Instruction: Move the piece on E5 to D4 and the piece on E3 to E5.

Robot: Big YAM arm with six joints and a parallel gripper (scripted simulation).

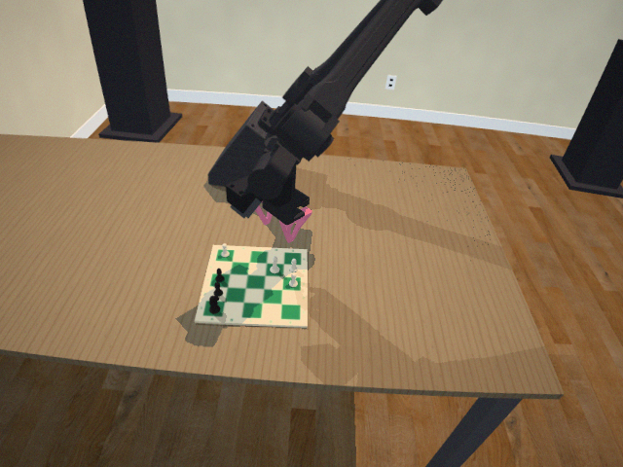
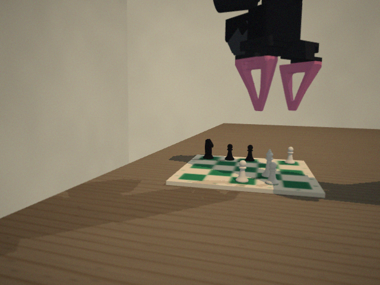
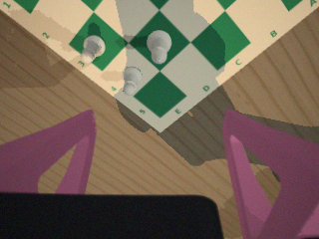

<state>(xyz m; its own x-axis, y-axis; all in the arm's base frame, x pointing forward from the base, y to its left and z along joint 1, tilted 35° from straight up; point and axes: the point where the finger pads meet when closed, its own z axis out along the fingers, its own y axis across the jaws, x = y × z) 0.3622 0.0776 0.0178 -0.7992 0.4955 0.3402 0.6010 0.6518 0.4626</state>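
The white bishop is 90 mm below my hand and 10 mm ahead of it. Round my hand: black knight 140 mm ahead, 100 mm to the right, 100 mm below; then cream chessboard 120 mm below, 50 mm ahead, 40 mm to the right.
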